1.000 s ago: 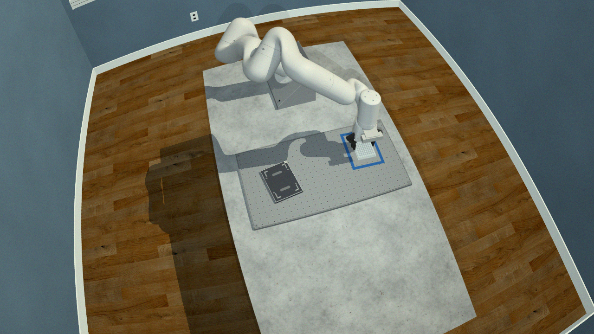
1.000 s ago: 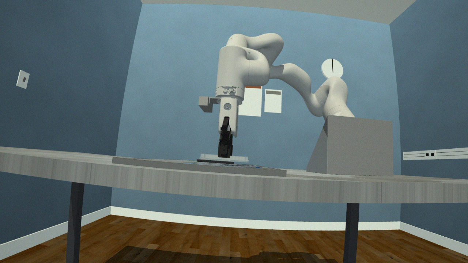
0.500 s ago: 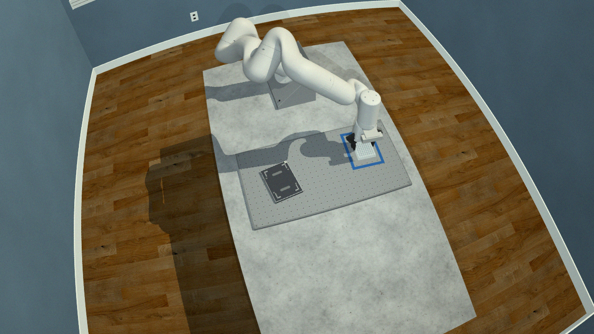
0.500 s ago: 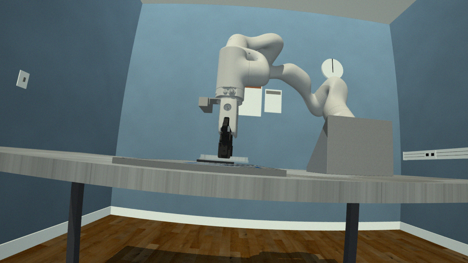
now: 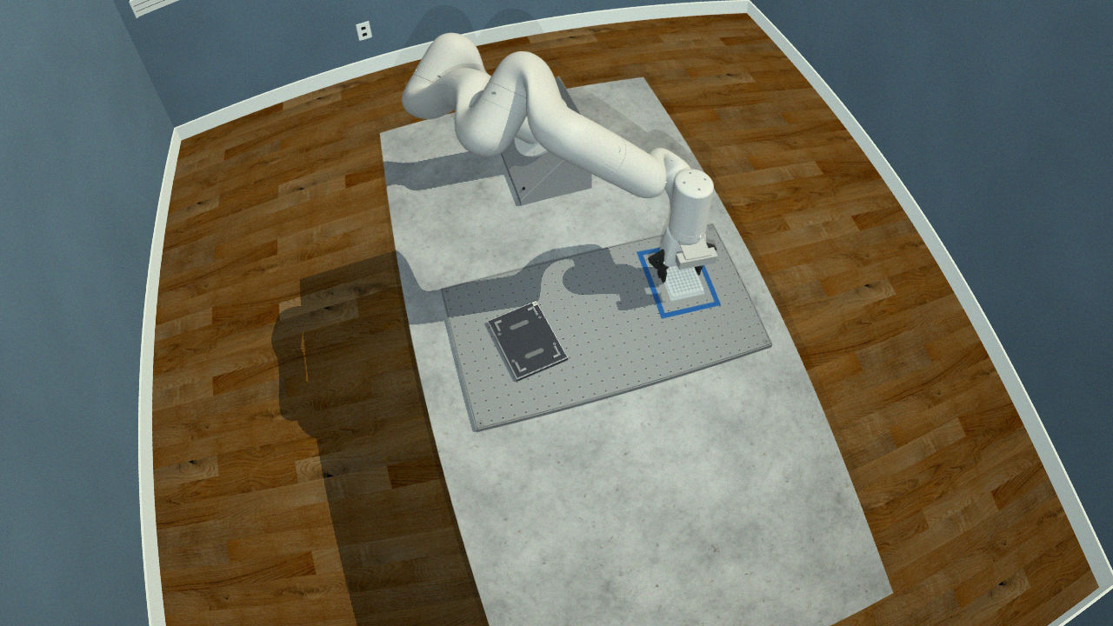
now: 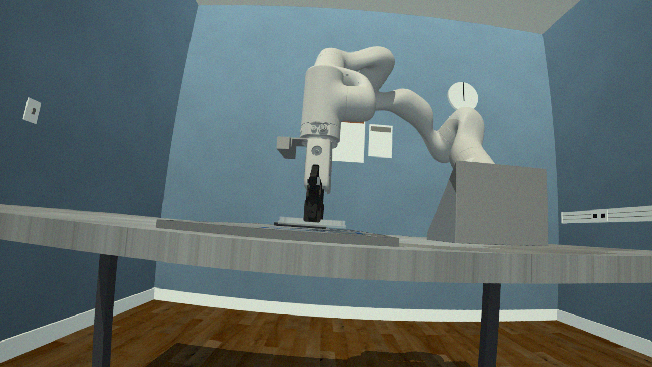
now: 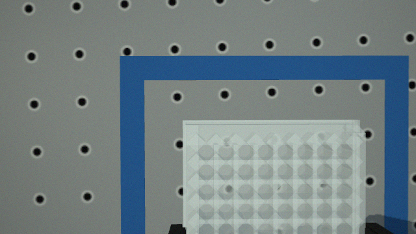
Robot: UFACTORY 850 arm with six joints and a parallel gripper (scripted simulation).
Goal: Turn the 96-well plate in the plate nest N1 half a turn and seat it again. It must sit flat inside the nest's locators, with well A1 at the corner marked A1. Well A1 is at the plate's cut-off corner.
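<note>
Now: hand 1 cm above the 96-well plate. Round my hand: dark plate nest 39 cm to the right, 2 cm below.
</note>
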